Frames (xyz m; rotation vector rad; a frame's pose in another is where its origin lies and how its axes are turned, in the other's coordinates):
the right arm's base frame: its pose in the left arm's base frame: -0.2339 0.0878 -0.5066 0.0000 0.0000 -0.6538
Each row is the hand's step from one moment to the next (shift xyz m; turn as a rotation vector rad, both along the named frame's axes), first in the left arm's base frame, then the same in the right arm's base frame.
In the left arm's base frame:
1: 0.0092 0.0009 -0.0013 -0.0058 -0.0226 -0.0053
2: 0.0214 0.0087 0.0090 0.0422 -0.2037 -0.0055
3: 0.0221 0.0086 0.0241 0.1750 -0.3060 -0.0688
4: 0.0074 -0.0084 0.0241 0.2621 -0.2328 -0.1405
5: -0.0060 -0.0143 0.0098 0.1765 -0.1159 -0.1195
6: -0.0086 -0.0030 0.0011 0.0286 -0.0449 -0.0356
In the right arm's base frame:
1: 0.0068 0.0063 -0.0013 0.0091 -0.0215 -0.0053
2: 0.0117 0.0199 0.0090 0.1574 -0.1360 -0.0055
3: 0.0123 0.0203 0.0241 0.3250 -0.1365 -0.0688
4: 0.0110 -0.0022 0.0241 0.3496 -0.0254 -0.1405
5: 0.0039 -0.0150 0.0098 0.2106 0.0153 -0.1195
6: -0.0050 -0.0076 0.0011 0.0500 -0.0182 -0.0356

